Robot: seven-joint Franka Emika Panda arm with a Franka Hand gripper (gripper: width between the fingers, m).
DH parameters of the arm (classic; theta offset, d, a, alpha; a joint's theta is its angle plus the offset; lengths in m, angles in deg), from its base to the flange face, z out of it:
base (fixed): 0 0 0 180
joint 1: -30.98 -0.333 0 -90
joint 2: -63.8 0 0 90
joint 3: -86.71 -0.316 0.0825 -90
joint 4: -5.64 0 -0.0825 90
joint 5: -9.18 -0.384 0 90
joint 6: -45.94 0 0.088 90
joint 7: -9.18 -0.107 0 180
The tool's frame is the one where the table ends.
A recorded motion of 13 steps. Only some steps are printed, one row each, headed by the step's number.
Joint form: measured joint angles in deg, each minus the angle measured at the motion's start. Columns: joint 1, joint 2, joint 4, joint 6, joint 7, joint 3, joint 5.
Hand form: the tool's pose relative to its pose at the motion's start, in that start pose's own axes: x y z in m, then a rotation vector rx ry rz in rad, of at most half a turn. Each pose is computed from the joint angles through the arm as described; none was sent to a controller.
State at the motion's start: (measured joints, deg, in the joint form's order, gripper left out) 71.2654 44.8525 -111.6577 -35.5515 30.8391 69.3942 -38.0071
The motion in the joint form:
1: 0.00 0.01 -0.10 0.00 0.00 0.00 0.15
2: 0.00 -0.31 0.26 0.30 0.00 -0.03 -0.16
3: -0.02 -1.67 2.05 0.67 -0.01 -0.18 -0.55
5: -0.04 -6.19 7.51 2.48 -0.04 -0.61 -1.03
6: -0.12 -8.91 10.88 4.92 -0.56 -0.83 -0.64
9: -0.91 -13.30 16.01 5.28 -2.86 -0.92 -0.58
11: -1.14 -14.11 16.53 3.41 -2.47 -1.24 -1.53
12: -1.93 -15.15 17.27 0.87 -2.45 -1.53 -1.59
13: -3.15 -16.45 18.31 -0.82 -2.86 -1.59 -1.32
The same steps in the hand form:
1: -0.0003 0.0008 0.0005 -0.0019 -0.0019 0.0016
2: 0.0011 -0.0001 0.0002 0.0060 -0.0046 -0.0010
3: 0.0082 -0.0033 -0.0037 0.0172 -0.0055 -0.0126
5: 0.0288 -0.0081 -0.0138 0.0492 -0.0253 -0.0425
6: 0.0382 -0.0102 -0.0179 0.0646 -0.0625 -0.0510
9: 0.0609 -0.0107 -0.0237 0.0737 -0.0696 -0.0355
11: 0.0695 -0.0112 -0.0223 0.0827 -0.0428 -0.0472
12: 0.0812 -0.0114 -0.0175 0.0701 -0.0174 -0.0516
13: 0.0929 -0.0117 -0.0098 0.0546 -0.0104 -0.0487

